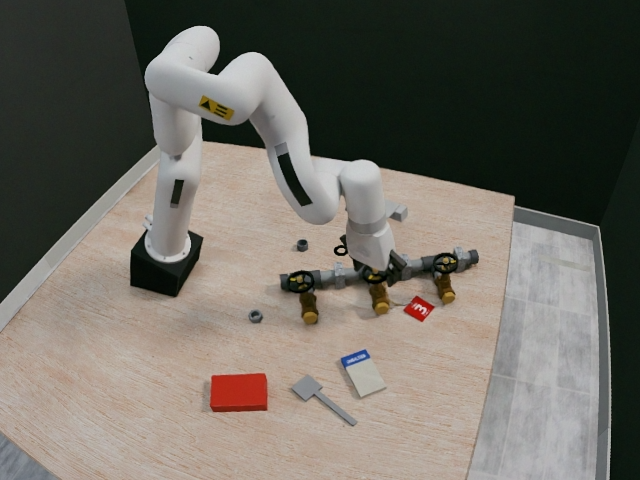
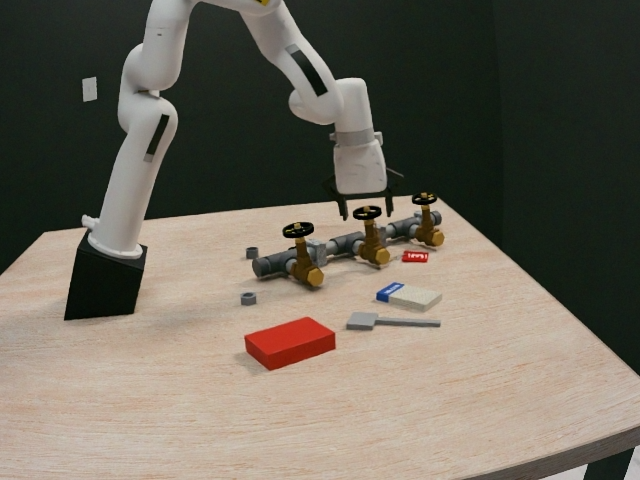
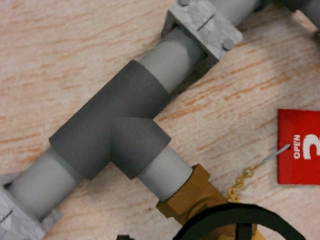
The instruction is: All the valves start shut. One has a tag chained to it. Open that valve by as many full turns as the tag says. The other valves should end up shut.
red block: image 1; image 2; not seen in image 3 (out of frame)
grey paddle-shaped tool: image 1; image 2; not seen in image 3 (out of frame)
blue-and-white pad: image 1 367, 381; image 2 399, 294; not seen in image 3 (out of frame)
same spot on red block: [image 1: 241, 392] = [image 2: 296, 334]
same spot on grey paddle-shaped tool: [image 2: 366, 321] = [image 1: 306, 392]
